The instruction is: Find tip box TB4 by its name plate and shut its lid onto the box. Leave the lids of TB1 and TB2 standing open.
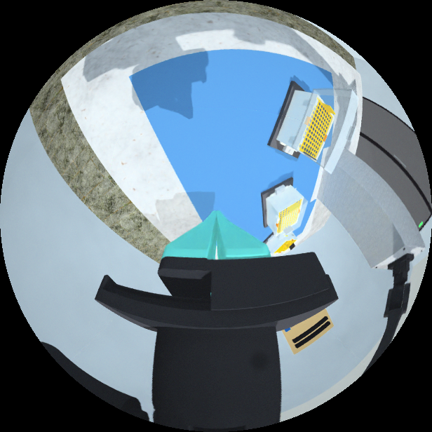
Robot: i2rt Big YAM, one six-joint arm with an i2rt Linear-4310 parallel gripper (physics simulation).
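My gripper [216, 216] has its teal fingertips together, shut and empty, above the blue mat [225, 125]. A tip box [296, 120] with a pale body and a yellow perforated rack [317, 129] is at the upper right, on a dark base. Its translucent lid [344, 134] stands open on the far right side. A smaller-looking tip box [276, 206] is right of the fingertips, its yellow rack [289, 217] showing; its lid position is unclear. Part of a third tip box [285, 245] shows below it, mostly hidden by the gripper. No name plate is readable, so I cannot tell which box is TB4.
A pale marbled table top [112, 150] surrounds the mat. A grey curved body [370, 205] is at the right, in front of a dark grey rounded shape [395, 145]. A tan board [311, 330] with black strips shows at the lower right. Shadows fall on the mat's left part.
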